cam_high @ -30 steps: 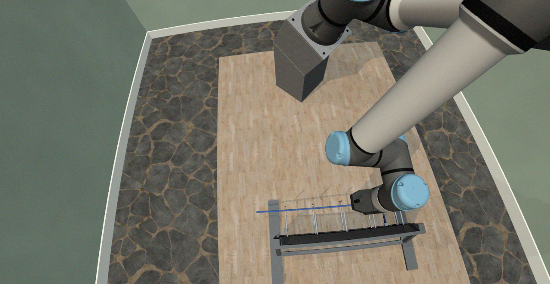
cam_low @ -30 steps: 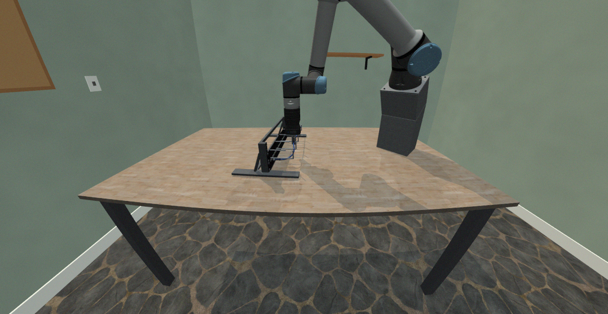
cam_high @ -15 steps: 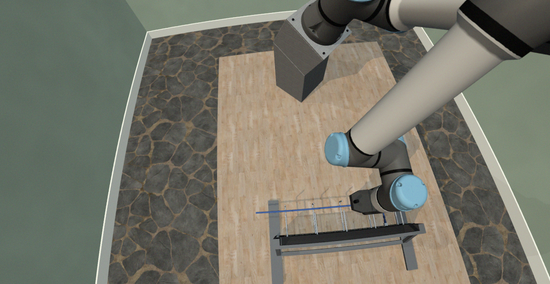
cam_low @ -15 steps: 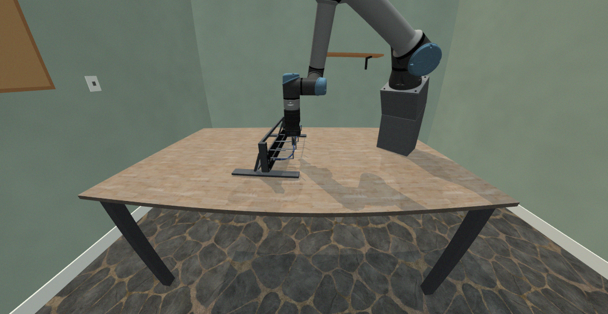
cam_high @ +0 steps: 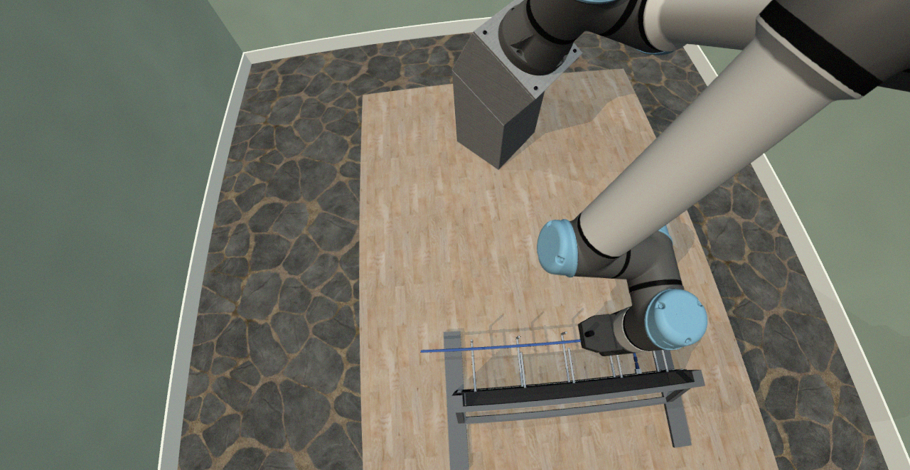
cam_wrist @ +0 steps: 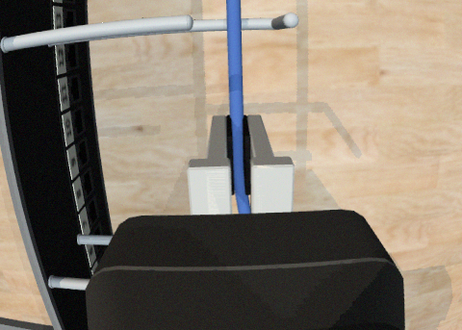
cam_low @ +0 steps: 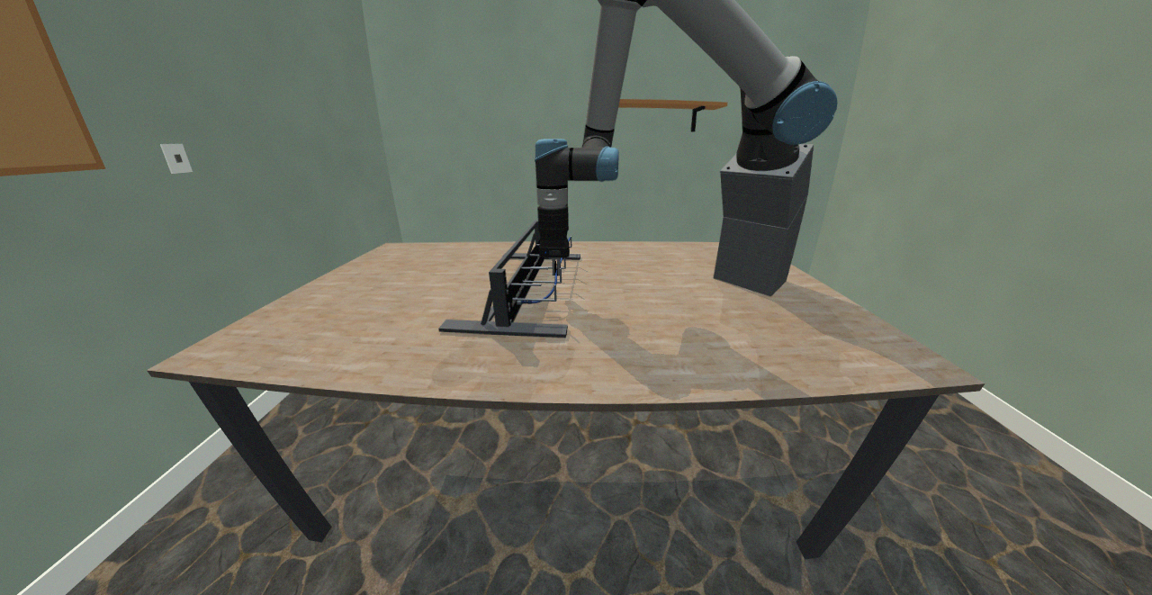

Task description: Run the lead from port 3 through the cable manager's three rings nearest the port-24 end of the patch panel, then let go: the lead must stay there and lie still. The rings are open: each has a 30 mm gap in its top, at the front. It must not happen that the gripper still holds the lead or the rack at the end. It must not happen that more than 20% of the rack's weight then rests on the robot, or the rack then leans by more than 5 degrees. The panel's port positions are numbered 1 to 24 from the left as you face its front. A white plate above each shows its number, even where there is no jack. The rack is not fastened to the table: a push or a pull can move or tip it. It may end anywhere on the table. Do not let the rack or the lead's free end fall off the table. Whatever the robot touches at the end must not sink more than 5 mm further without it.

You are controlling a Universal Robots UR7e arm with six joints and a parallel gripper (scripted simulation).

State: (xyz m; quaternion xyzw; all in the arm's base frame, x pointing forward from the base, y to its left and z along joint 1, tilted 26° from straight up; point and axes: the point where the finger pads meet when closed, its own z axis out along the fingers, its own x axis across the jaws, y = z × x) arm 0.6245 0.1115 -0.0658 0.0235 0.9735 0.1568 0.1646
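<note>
My gripper is now 10 cm short of the black patch panel rack, 5 cm to the left of it and 1 cm above it.
</note>
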